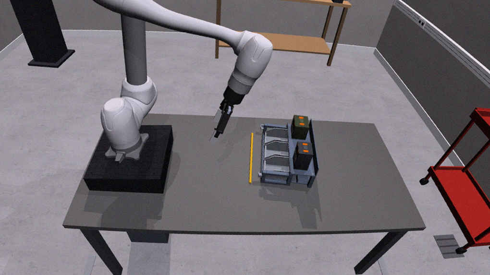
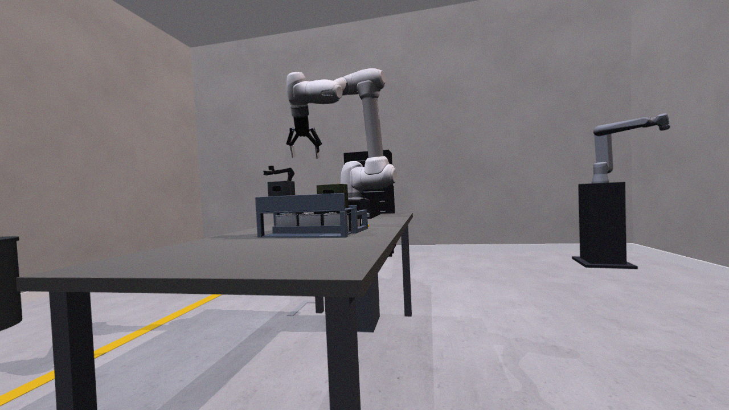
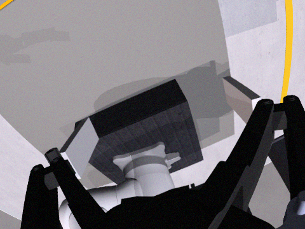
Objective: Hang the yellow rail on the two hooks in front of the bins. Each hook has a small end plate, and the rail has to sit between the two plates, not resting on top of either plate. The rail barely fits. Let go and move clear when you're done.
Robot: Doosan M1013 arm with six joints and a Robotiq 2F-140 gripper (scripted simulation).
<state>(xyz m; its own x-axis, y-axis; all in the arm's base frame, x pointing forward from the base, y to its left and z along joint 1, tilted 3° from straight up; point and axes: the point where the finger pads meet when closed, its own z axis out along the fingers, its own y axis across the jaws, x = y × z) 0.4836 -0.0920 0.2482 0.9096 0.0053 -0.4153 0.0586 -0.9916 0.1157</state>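
Right now my hand is 180 mm short of the yellow rail, 220 mm to the right of it and 380 mm above it. From my hand the other things lie so: rack front bar: 240 mm ahead, 230 mm to the left, 370 mm below.
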